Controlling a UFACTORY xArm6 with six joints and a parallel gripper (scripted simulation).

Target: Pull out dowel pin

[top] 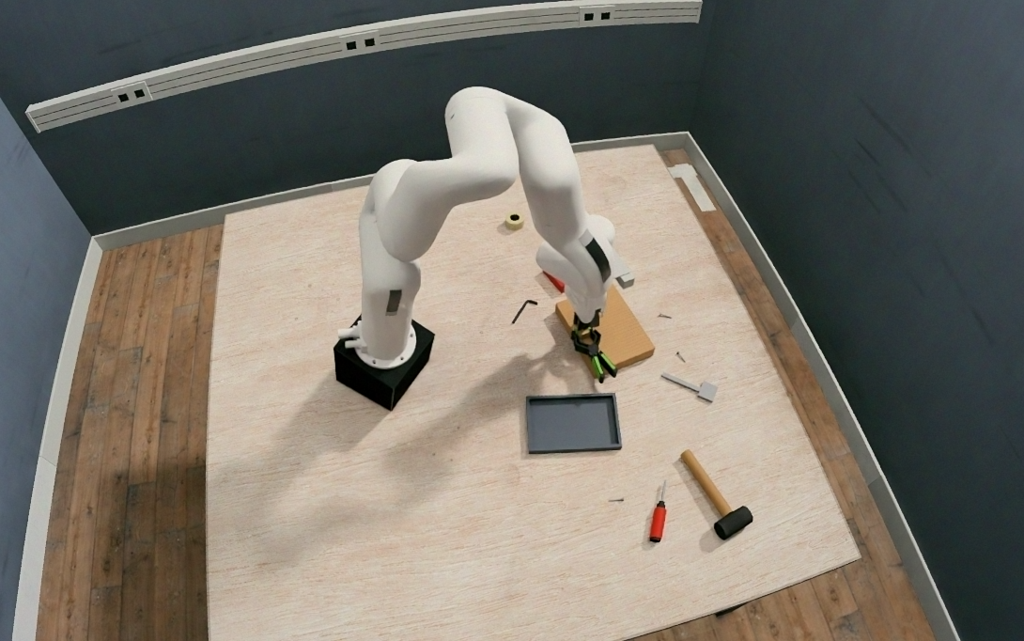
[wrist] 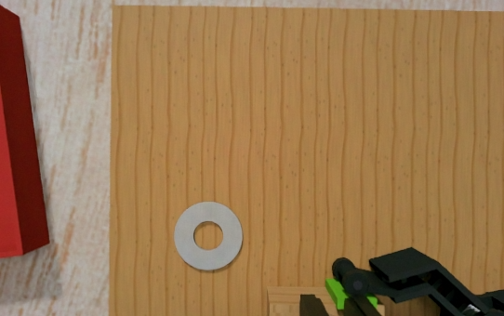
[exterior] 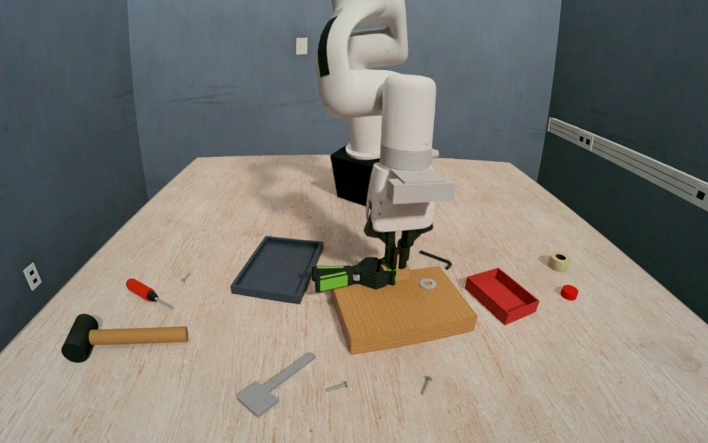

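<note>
My gripper is now 20 mm above the dowel pin. Also, from my hand: small wooden block: 40 mm below; then hex key: 120 mm to the left, 90 mm behind, 80 mm below; then washer: 50 mm to the left, 50 mm below, 20 mm ahead.
</note>
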